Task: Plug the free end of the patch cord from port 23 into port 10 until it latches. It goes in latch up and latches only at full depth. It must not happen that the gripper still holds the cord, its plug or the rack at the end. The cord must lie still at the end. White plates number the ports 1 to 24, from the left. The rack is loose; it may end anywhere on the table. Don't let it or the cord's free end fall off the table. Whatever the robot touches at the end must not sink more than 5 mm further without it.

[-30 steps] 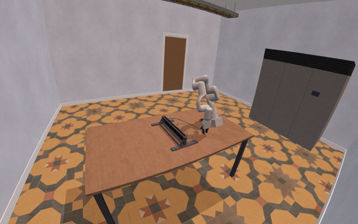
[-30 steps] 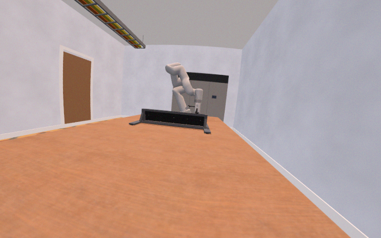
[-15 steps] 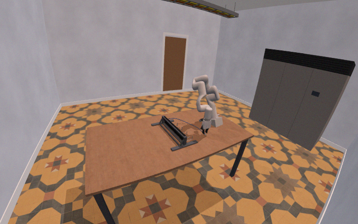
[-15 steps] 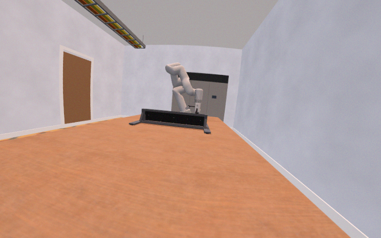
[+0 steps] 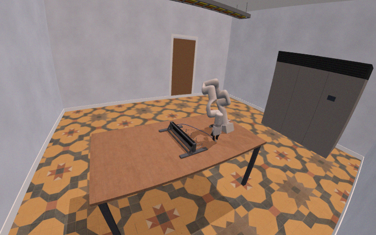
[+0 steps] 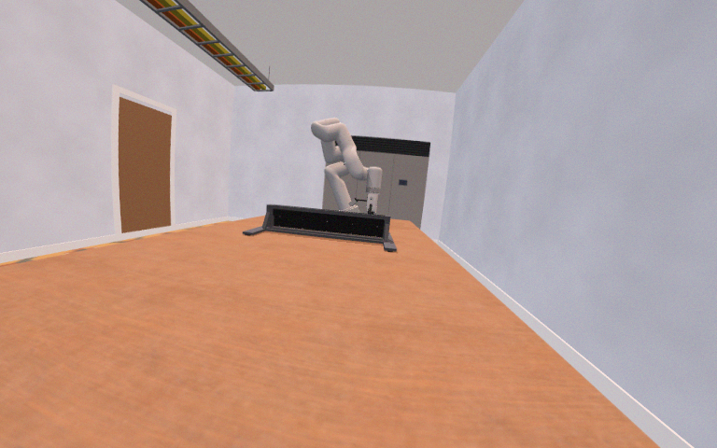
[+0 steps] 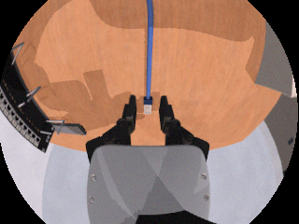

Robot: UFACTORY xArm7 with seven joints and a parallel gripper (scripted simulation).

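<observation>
My hand is 2 cm to the right of the patch cord plug and 2 cm above it.
</observation>
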